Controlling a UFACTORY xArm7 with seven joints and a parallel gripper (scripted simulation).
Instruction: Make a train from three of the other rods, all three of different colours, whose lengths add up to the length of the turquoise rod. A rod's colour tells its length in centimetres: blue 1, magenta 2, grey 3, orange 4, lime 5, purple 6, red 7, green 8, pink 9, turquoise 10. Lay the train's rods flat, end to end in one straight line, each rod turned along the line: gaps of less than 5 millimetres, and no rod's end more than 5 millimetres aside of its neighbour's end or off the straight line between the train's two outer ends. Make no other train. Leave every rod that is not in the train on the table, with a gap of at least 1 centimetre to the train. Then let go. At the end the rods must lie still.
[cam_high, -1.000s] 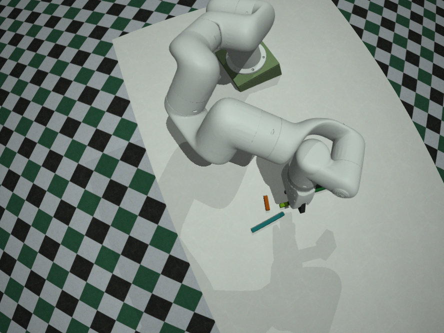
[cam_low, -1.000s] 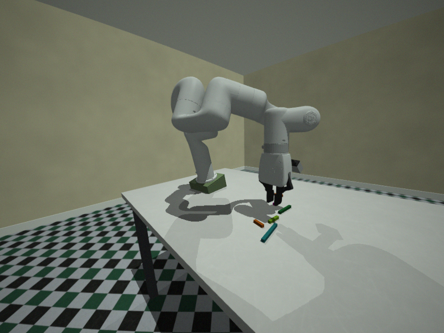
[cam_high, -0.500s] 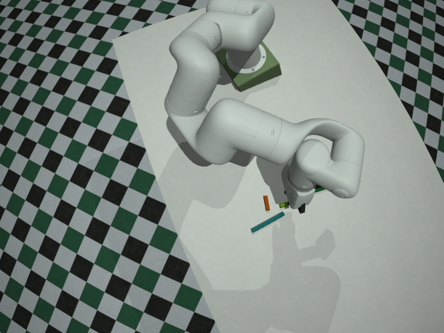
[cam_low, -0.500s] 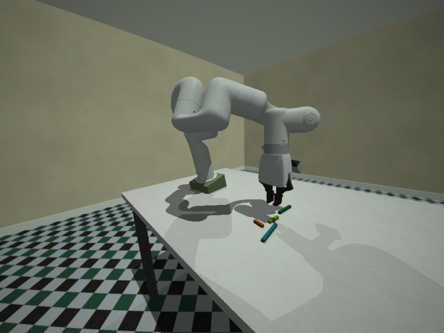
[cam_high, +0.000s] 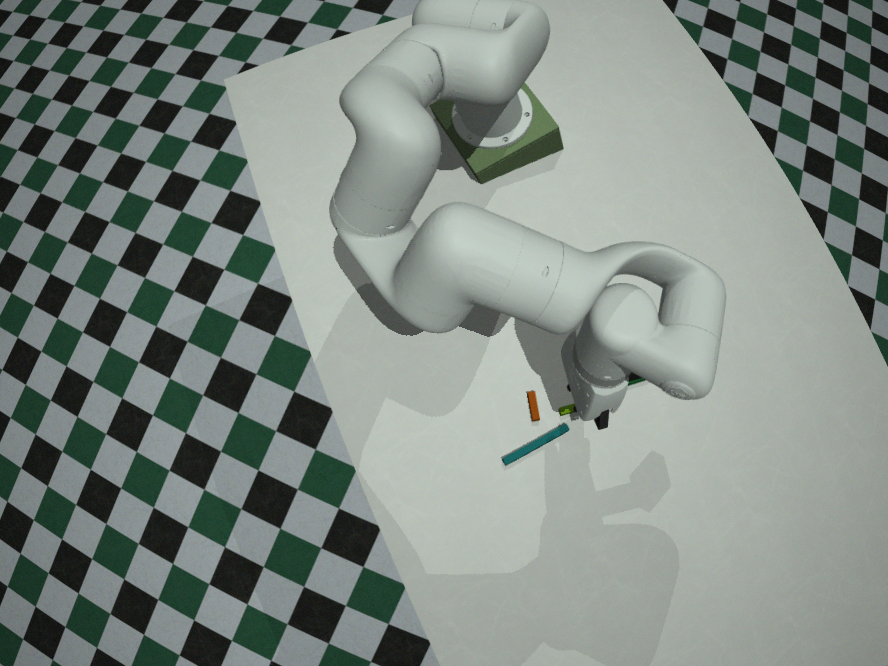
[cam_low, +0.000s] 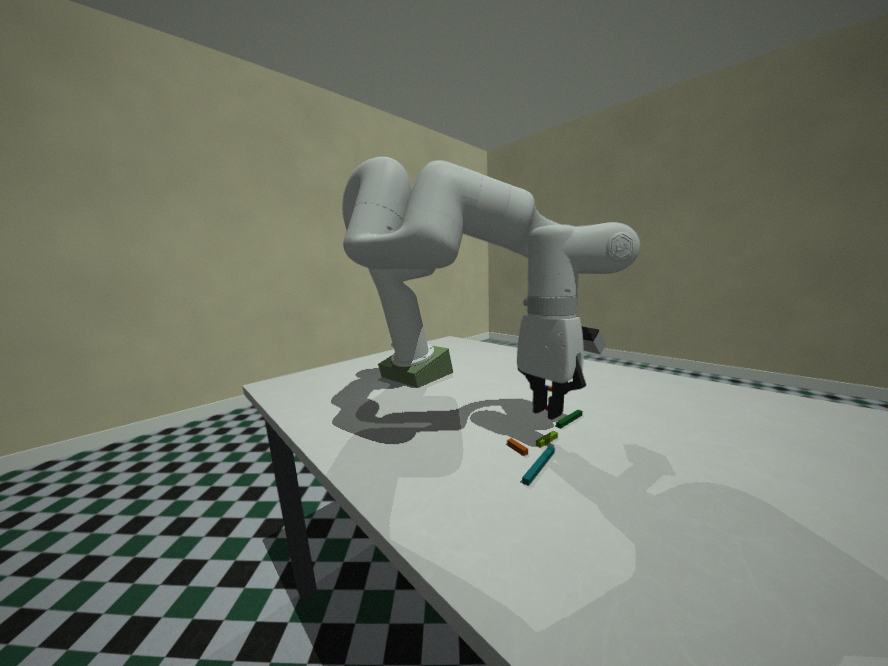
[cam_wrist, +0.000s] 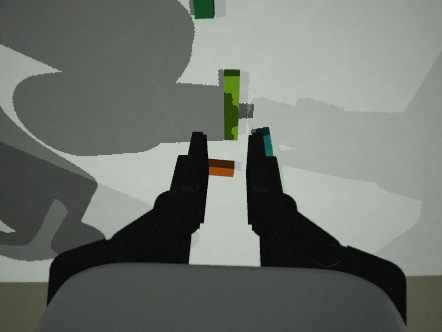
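The lime rod lies 7 cm below my hand. Round my hand: green rod 1 cm behind, 10 cm to the left, 7 cm below; orange rod 2 cm behind, 6 cm to the right, 7 cm below; turquoise rod 3 cm ahead, 7 cm to the right, 7 cm below.
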